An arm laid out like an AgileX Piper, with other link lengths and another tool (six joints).
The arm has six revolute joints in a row. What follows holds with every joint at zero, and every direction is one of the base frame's.
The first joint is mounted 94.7 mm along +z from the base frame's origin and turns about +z.
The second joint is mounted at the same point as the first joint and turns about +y.
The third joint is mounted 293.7 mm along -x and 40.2 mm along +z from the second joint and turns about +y.
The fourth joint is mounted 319.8 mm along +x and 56.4 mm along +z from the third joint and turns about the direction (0.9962, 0, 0.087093).
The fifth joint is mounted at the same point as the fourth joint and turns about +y.
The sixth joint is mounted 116 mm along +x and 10.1 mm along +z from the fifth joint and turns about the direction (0.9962, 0, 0.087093).
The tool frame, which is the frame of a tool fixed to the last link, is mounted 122.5 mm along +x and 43 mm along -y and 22.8 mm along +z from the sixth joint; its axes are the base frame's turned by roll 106.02, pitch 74.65 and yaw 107.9 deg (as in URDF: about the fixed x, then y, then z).
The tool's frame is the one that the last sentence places.
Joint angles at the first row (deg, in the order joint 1, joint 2, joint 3, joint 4, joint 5, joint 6):
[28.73 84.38 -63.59 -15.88 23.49 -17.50]
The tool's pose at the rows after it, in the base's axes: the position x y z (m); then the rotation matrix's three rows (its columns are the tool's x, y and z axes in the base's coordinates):
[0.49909 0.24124 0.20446], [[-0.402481 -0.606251 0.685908], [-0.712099 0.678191 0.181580], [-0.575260 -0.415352 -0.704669]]
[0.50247 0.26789 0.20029], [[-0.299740 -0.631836 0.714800], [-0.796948 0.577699 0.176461], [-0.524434 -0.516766 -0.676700]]
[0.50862 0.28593 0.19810], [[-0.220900 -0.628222 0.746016], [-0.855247 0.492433 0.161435], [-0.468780 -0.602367 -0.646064]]
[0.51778 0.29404 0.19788], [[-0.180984 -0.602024 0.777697], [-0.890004 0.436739 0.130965], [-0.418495 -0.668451 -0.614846]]
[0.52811 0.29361 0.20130], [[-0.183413 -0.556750 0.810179], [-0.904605 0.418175 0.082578], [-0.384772 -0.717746 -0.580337]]
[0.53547 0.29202 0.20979], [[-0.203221 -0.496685 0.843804], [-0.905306 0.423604 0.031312], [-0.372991 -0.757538 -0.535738]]
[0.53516 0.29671 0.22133], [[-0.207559 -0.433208 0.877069], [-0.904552 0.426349 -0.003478], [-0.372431 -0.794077 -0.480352]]
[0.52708 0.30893 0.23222], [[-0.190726 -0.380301 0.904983], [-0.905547 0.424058 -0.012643], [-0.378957 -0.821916 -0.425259]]
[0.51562 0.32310 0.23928], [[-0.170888 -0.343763 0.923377], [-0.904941 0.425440 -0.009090], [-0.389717 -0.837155 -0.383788]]
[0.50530 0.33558 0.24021], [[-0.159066 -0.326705 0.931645], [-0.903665 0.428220 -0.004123], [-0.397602 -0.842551 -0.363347]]
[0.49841 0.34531 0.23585], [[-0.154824 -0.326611 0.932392], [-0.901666 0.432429 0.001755], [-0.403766 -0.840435 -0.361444]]
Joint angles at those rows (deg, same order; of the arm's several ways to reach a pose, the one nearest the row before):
[31.89 87.21 -64.27 -23.18 20.92 -18.16]
[34.28 90.00 -65.27 -31.81 19.11 -16.66]
[35.84 92.65 -66.64 -41.60 18.32 -13.02]
[36.72 95.02 -68.19 -51.94 18.91 -7.16]
[37.43 96.94 -69.73 -62.23 21.27 0.80]
[38.60 98.38 -71.03 -71.76 24.86 9.59]
[40.60 99.23 -71.60 -80.29 28.78 17.63]
[43.24 99.61 -71.44 -87.18 32.27 24.17]
[45.95 99.86 -71.05 -91.68 35.27 28.93]
[48.22 100.34 -70.82 -93.76 37.55 31.72]
[49.77 101.05 -70.79 -94.35 38.77 33.36]

